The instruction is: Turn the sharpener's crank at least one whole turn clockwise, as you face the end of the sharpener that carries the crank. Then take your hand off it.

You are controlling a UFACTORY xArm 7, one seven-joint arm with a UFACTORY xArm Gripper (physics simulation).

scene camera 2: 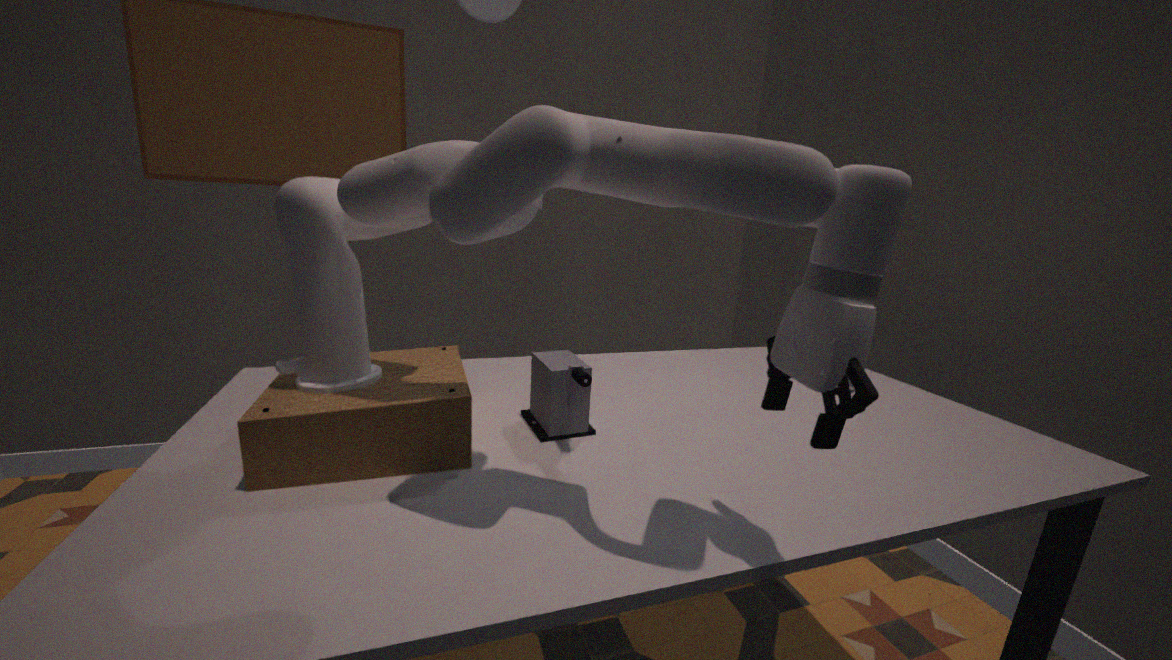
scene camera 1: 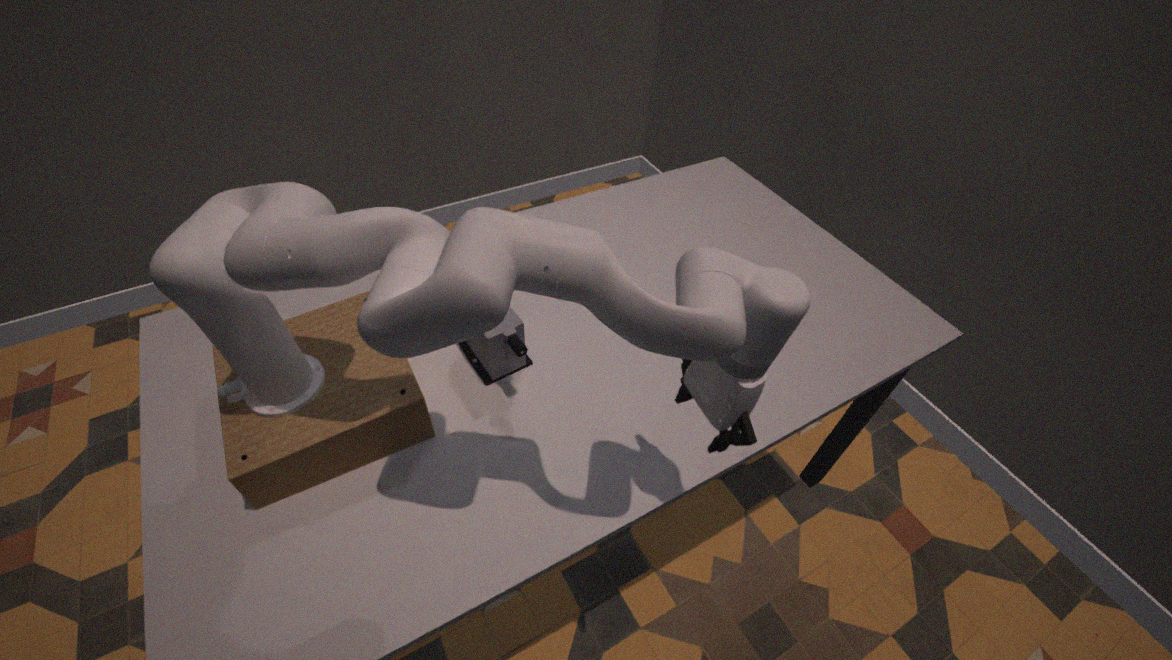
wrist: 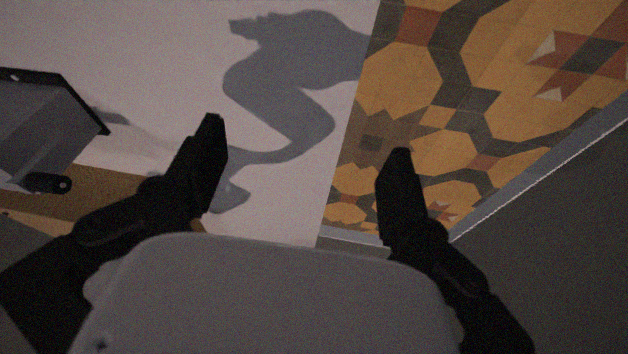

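Where they show: gripper, fingertip midpoint: [scene camera 2: 795,427] [scene camera 1: 699,423] [wrist: 306,150]; arm's base, origin of the base link: [scene camera 2: 340,379] [scene camera 1: 286,385].
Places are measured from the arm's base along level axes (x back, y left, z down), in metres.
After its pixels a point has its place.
The sharpener [scene camera 1: 494,354] @[x -0.344, y -0.064, z 0.026 m] [scene camera 2: 557,397] @[x -0.347, y -0.063, z 0.026 m] [wrist: 40,125] @[x -0.395, y -0.058, z 0.041 m] is a grey box standing upright on a black base plate [scene camera 2: 567,436] @[x -0.369, y -0.061, z 0.102 m]. Its black crank [scene camera 1: 517,344] @[x -0.374, y -0.107, z -0.033 m] [scene camera 2: 580,377] @[x -0.369, y -0.118, z -0.028 m] [wrist: 47,183] @[x -0.387, y -0.112, z -0.028 m] is near the top of the end facing the gripper's side of the table. The arm partly covers the sharpener in the first scene view, and it is cut off at the left edge of the wrist view. My gripper [scene camera 1: 698,424] @[x -0.555, y -0.389, z -0.052 m] [scene camera 2: 798,426] @[x -0.555, y -0.389, z -0.052 m] [wrist: 306,150] @[x -0.555, y -0.389, z -0.052 m] is open and empty. It hangs above the table, well to the right of the sharpener in both scene views and apart from the crank.
The arm stands on a wooden block [scene camera 1: 328,467] @[x -0.023, y -0.137, z 0.070 m] [scene camera 2: 352,442] @[x -0.034, y -0.136, z 0.046 m] [wrist: 110,185] @[x -0.196, y -0.020, z 0.073 m] to the left of the sharpener. Arm links pass above the sharpener. The table [scene camera 1: 836,303] @[x -1.142, y -0.196, z 0.106 m] [scene camera 2: 943,475] @[x -0.951, y -0.311, z 0.106 m] [wrist: 150,30] @[x -0.506, y -0.204, z 0.106 m] has its long edge near the gripper, with tiled floor beyond.
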